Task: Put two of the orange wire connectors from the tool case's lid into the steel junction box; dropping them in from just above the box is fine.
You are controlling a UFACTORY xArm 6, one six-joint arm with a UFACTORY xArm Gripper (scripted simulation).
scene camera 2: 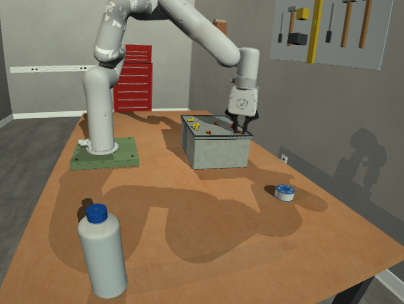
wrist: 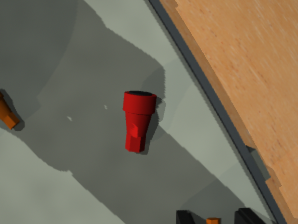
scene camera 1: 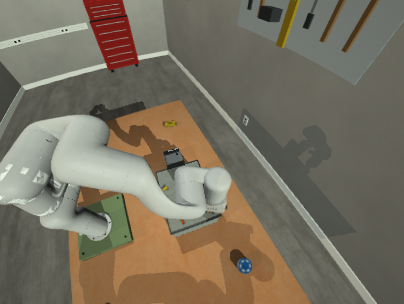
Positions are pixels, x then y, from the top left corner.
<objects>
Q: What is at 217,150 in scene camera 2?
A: A grey tool case.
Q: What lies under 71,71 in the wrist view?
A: A grey tool case.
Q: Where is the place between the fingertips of my gripper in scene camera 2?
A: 239,132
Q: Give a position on a red connector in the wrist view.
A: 139,106
</objects>
